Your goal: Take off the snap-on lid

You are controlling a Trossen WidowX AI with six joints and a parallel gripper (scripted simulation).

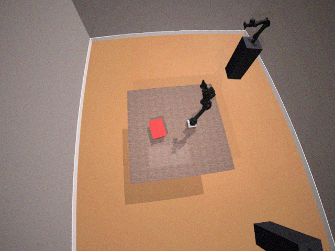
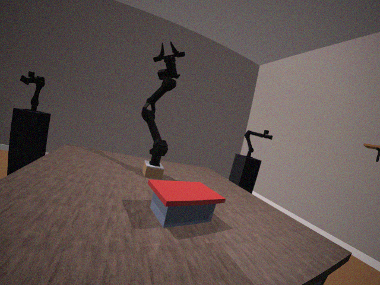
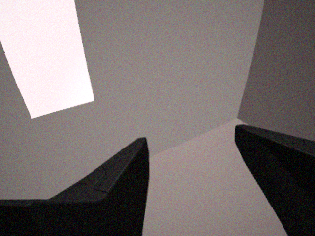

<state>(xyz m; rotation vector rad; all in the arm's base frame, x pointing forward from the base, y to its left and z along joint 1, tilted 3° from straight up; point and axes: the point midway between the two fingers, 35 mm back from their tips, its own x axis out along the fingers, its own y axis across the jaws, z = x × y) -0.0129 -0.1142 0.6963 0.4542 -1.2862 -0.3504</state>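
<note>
Now: gripper tip 700 mm above the lid, 420 mm short of it and 180 mm to the right of it. From my gripper tip the other things lie so: blue-grey storage box: 750 mm below, 420 mm ahead, 180 mm to the left.
</note>
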